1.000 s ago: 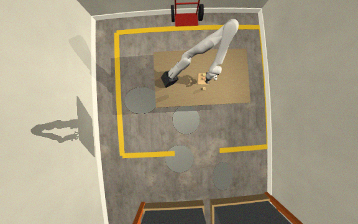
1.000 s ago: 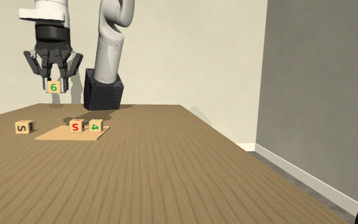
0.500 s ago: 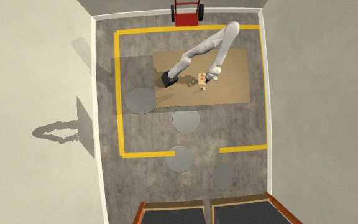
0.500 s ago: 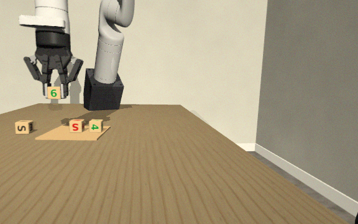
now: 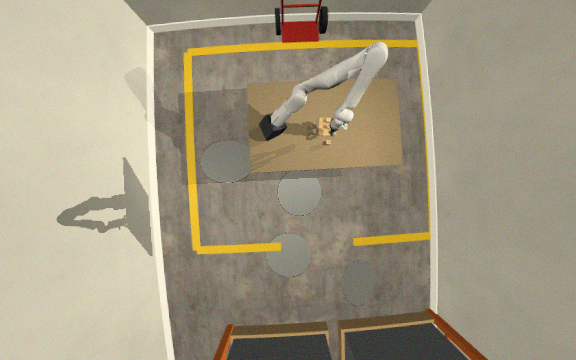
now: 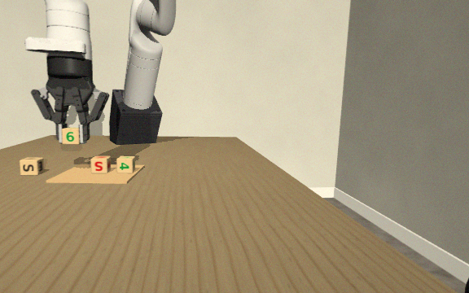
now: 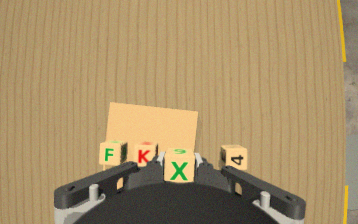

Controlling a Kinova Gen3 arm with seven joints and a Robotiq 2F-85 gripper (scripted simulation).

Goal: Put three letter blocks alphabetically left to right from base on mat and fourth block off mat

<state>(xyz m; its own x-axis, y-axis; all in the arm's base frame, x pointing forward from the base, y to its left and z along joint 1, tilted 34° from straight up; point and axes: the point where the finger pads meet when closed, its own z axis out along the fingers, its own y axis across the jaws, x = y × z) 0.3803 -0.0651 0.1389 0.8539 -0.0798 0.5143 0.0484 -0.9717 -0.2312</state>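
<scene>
The tan mat lies 8 cm below my hand, 5 cm to the left of it and 1 cm behind it.
</scene>
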